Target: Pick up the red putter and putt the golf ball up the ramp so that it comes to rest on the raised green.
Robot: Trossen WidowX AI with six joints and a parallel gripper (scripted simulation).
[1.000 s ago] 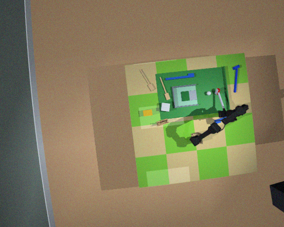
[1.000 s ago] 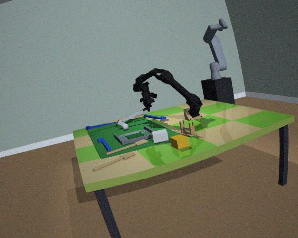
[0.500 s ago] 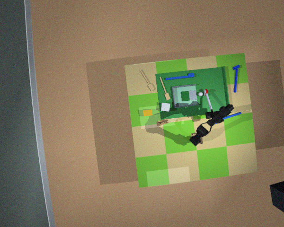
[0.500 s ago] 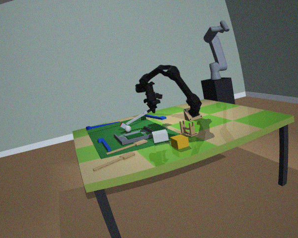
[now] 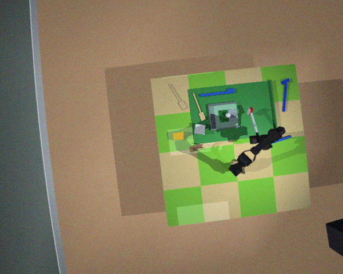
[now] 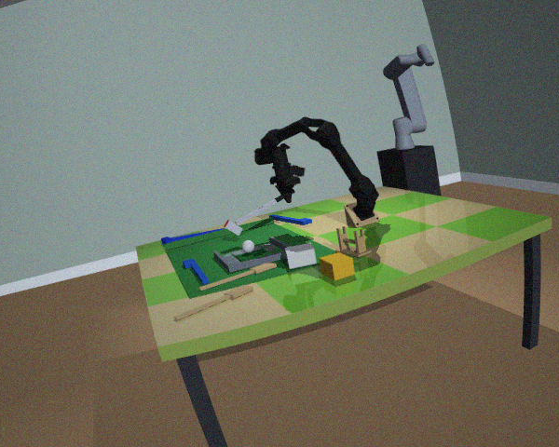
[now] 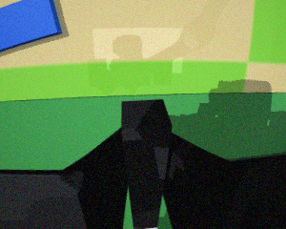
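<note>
Now: gripper tip 120 mm short of the red putter, 10 mm to the left of it and 10 mm above it. From my gripper tip the other things lie so: white golf ball 240 mm ahead, 150 mm to the left, 80 mm below; white block 410 mm to the left, 170 mm ahead, 90 mm below; wooden stand 470 mm to the left, 80 mm below, 30 mm ahead.
</note>
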